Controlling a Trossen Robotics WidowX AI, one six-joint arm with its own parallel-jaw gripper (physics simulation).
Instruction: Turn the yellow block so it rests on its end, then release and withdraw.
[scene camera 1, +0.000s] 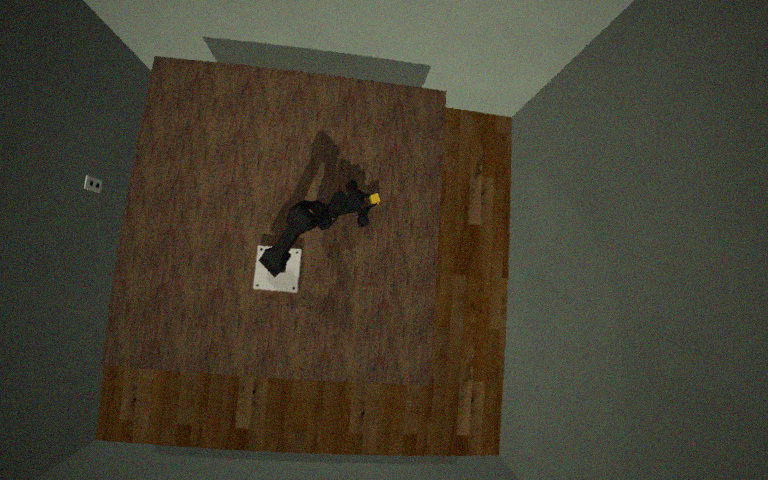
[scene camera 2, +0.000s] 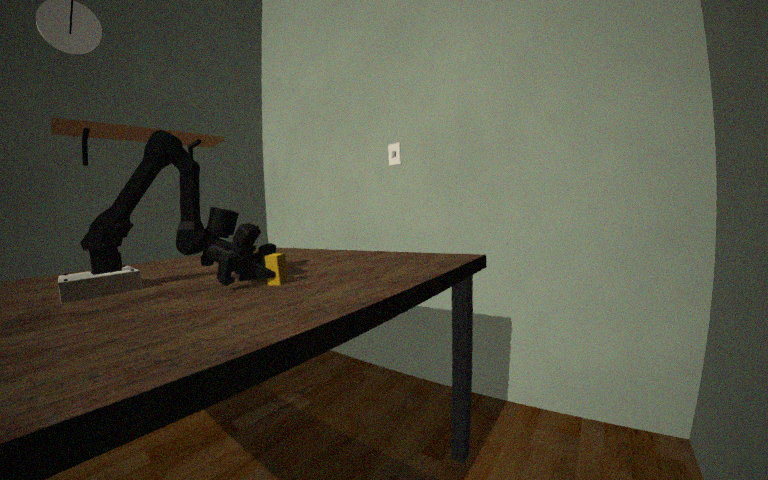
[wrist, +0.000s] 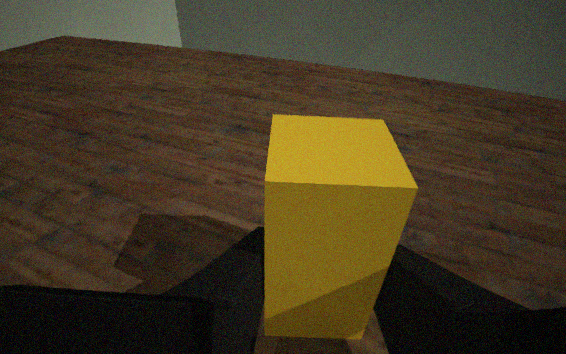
Path:
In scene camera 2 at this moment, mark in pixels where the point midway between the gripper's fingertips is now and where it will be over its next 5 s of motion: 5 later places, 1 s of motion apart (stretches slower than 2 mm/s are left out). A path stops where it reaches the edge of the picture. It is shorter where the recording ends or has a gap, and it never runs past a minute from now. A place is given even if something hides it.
My gripper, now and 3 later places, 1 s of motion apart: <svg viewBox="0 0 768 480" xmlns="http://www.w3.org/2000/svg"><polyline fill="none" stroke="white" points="279,273 261,267 252,249 250,213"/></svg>

